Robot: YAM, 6 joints.
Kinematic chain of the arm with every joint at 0, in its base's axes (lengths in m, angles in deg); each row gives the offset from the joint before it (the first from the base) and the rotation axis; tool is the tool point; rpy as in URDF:
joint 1: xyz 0 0 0.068 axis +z
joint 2: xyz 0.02 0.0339 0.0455 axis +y
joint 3: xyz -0.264 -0.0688 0 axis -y
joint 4: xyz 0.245 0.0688 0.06 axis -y
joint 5: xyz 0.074 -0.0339 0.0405 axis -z
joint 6: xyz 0.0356 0 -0.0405 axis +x
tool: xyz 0 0 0 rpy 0 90 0
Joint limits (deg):
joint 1: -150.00..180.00
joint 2: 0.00..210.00
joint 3: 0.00..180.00
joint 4: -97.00..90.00
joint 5: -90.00..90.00
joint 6: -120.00..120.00
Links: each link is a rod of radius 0.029 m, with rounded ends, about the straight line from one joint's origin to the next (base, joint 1, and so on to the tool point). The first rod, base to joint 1, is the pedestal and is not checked.
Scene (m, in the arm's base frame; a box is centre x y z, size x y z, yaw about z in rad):
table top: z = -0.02
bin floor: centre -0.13 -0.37 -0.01 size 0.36 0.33 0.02 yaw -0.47
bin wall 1: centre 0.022 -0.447 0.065 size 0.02 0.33 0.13 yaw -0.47
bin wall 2: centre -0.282 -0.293 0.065 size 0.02 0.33 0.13 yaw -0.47
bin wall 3: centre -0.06 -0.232 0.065 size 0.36 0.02 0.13 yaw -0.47
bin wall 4: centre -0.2 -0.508 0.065 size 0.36 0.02 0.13 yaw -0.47
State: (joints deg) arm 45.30 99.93 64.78 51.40 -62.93 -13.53
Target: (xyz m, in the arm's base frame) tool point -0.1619 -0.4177 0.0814
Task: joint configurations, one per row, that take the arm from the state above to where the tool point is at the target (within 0.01 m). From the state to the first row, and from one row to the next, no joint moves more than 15 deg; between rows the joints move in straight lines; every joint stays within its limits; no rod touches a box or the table.
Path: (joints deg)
1: 31.48 95.79 62.71 57.44 -58.93 -3.66
2: 17.65 91.65 60.63 63.47 -54.94 6.21
3: 3.83 87.51 58.56 69.51 -50.94 16.07
4: -9.99 83.38 56.49 75.55 -46.95 25.94
5: -23.81 79.24 54.41 81.59 -42.95 35.81
6: -37.64 75.10 52.34 87.62 -38.96 45.68
7: -50.49 84.66 54.85 80.83 -41.08 35.81
8: -63.34 94.21 57.35 74.03 -43.20 25.94
9: -76.20 103.77 59.86 67.24 -45.33 16.07
10: -89.05 113.33 62.36 60.44 -47.45 6.21
11: -101.91 122.89 64.87 53.65 -49.57 -3.66
12: -114.76 132.45 67.38 46.85 -51.69 -13.53

